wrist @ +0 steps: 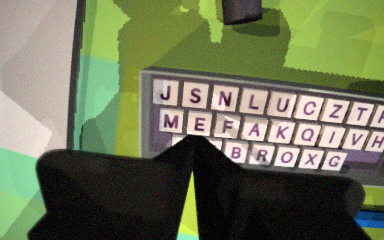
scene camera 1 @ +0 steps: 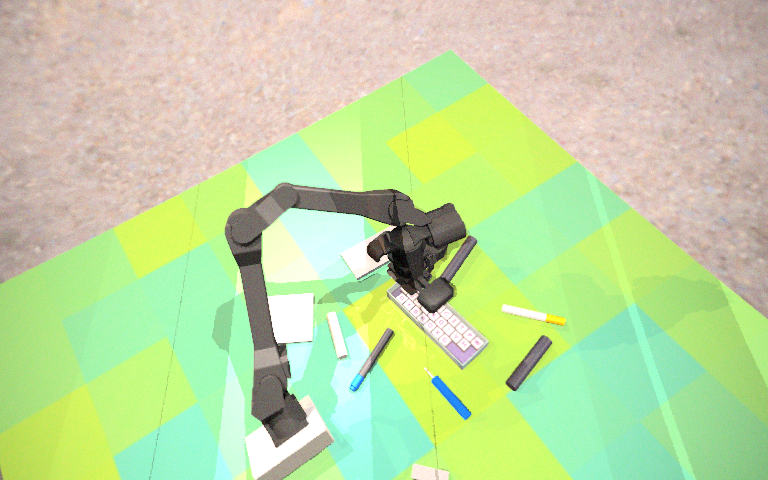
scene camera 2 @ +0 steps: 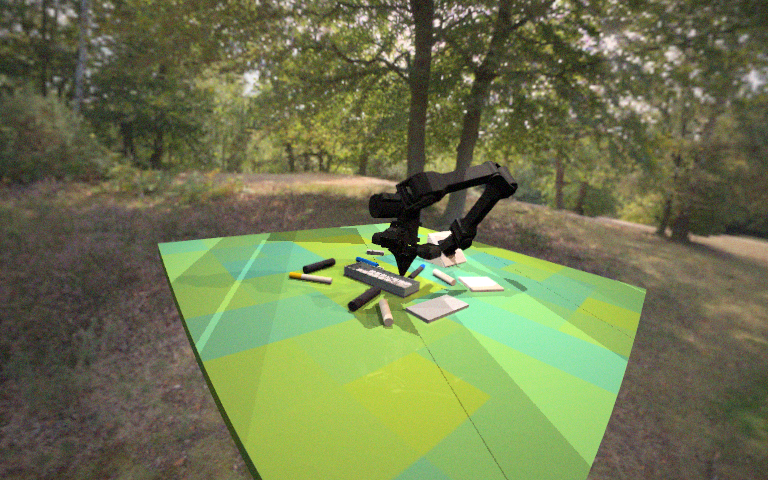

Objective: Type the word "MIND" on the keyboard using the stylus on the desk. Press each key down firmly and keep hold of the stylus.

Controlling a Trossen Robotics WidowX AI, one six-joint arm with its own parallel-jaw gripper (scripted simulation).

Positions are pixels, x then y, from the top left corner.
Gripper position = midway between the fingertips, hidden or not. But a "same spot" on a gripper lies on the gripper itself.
The gripper shows in the wrist view, in scene camera 1 (410, 289) and in scene camera 2. A grey slab shows in the wrist view, in scene camera 1 and in scene camera 2 (432, 310). The same spot on the gripper: (wrist: 78, 187) is (scene camera 2: 408, 254). The same spot on the grey slab: (scene camera 1: 360, 263) is (wrist: 36, 134).
